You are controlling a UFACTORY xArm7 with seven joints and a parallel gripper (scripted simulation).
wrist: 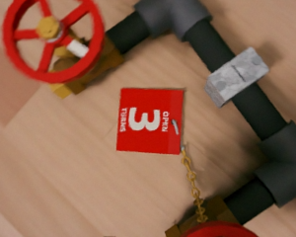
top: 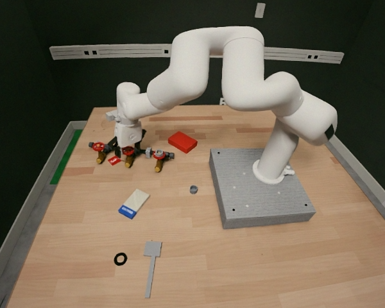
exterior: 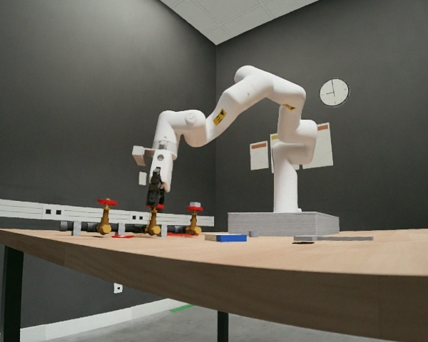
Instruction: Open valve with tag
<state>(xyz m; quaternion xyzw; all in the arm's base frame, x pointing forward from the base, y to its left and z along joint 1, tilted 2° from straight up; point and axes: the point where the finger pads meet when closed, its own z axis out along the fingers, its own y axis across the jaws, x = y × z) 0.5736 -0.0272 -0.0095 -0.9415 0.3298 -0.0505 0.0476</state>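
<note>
My gripper is now 80 mm short of the red tag, 80 mm above it and 20 mm to the left of it. The rest, counted from my hand: blue box 200 mm to the left, 80 mm below, 80 mm behind; then red block 210 mm behind, 170 mm to the right, 70 mm below; then grey cap 130 mm behind, 10 mm to the left, 10 mm above.
</note>
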